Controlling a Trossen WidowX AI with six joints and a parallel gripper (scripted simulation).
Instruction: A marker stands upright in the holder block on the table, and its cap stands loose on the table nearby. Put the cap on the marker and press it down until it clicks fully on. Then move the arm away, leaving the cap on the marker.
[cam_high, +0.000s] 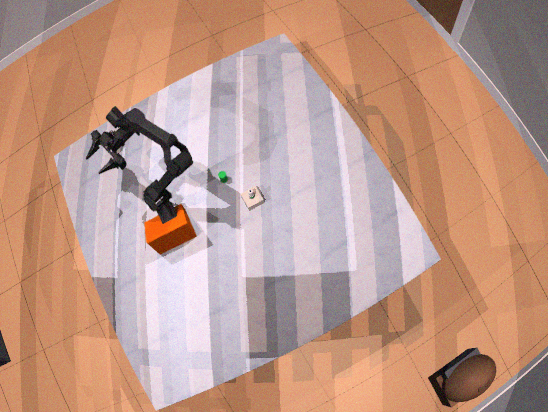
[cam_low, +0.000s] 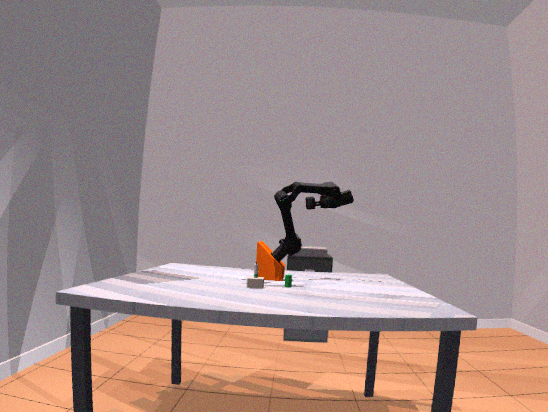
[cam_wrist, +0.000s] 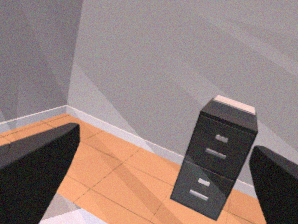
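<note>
Right now my gripper tip is 41 cm short of the green marker cap, 14 cm to the left of it and 37 cm above it. The rest, counted from my gripper tip: holder block 47 cm ahead, 27 cm to the right, 38 cm below.
</note>
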